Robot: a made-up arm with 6 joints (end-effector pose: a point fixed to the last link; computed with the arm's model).
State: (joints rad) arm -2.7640 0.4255 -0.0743 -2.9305 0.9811 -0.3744
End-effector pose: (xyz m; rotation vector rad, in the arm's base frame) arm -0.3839 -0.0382 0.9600 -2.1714 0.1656 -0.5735
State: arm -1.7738 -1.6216 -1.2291 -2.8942 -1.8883 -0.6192
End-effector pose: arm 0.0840 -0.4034 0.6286 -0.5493 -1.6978 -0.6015
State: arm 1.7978 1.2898 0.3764 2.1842 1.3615 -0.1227
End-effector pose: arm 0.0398 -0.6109 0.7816 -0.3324 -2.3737 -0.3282
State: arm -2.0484 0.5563 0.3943 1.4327 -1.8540 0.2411
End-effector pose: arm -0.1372 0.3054 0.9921 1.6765 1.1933 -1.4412
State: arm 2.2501 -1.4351 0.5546 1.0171 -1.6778 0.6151
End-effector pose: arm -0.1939 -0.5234 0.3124 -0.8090 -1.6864 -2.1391
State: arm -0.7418 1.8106 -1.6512 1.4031 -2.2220 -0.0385
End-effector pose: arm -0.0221 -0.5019 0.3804 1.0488 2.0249 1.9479
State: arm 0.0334 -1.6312 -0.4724 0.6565 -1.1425 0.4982
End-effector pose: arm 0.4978 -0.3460 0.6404 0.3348 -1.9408 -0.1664
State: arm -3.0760 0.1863 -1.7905 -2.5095 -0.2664 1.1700
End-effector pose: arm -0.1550 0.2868 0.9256 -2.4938 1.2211 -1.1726
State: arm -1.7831 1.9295 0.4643 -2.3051 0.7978 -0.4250
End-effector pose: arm 0.3767 -0.0106 0.8642 1.7776 -2.3596 -0.9933
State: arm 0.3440 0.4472 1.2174 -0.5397 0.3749 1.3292
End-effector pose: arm -0.0549 -0.5393 0.8619 -0.3483 1.3779 0.3809
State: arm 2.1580 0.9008 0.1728 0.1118 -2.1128 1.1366
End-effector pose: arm -0.0724 -0.6769 0.7754 -0.8507 0.7364 0.9801
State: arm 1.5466 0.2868 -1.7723 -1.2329 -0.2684 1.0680
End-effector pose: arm -0.0785 -0.4526 1.0008 -1.7502 -0.1962 0.6616
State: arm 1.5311 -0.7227 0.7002 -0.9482 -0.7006 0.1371
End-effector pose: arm -0.1290 -0.0422 0.4487 -0.6154 0.3062 -2.4439
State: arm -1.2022 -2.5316 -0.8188 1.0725 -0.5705 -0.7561
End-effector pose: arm -0.1149 0.2734 0.5950 -0.8777 0.7866 -2.3778
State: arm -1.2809 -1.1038 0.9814 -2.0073 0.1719 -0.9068
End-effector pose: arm 0.0250 -0.3877 0.5967 -0.9265 -0.6125 0.1122
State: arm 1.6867 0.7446 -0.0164 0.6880 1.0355 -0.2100
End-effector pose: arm 0.1964 -0.2367 0.6208 1.3823 -1.6337 -0.9556
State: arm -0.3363 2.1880 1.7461 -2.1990 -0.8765 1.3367
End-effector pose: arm -0.1535 -0.5690 0.6513 -0.1130 0.7200 0.1439
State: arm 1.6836 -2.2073 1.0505 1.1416 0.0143 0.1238
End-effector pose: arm -0.4412 -0.1263 0.5082 0.0398 0.6646 -1.2971
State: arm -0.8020 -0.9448 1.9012 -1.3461 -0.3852 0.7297
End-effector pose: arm -0.0747 -0.2732 0.9598 -2.1077 -0.2534 0.2499
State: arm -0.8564 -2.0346 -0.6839 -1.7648 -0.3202 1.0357
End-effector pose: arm -0.0194 0.1025 0.3863 -0.0222 -0.2411 -2.0506
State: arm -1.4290 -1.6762 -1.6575 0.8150 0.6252 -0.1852
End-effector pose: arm 0.2880 0.0960 0.8073 1.0859 -1.8245 1.1604
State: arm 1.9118 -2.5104 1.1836 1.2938 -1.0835 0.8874
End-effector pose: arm -0.4197 0.0532 0.4754 -0.4893 0.6027 -2.0148
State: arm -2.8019 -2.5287 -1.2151 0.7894 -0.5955 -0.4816
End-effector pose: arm -0.4196 -0.3129 0.8159 -1.4172 0.1952 -0.6656
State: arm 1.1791 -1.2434 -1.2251 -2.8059 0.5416 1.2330
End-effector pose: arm -0.0510 -0.3115 1.1683 -2.3357 -0.9323 0.6811
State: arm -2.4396 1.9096 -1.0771 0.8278 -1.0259 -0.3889
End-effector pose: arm -0.1957 0.0473 0.2778 0.4034 -0.1768 -0.9680
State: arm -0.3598 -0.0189 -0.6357 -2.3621 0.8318 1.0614
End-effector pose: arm 0.3594 -0.4642 0.9717 -0.3568 -2.6644 0.2505
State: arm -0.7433 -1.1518 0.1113 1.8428 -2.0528 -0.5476
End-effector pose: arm 0.1053 0.0345 1.0437 -2.5044 0.8202 0.1901
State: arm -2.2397 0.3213 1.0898 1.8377 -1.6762 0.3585
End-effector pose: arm -0.2293 -0.0992 1.1381 1.1562 2.3386 -0.7901
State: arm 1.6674 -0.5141 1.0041 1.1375 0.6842 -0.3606
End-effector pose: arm 0.0955 -0.1367 0.3852 1.0990 -0.6952 -0.5126
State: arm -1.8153 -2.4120 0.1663 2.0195 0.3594 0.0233
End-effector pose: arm 0.1746 0.2906 0.5093 0.6299 0.3208 -2.8758
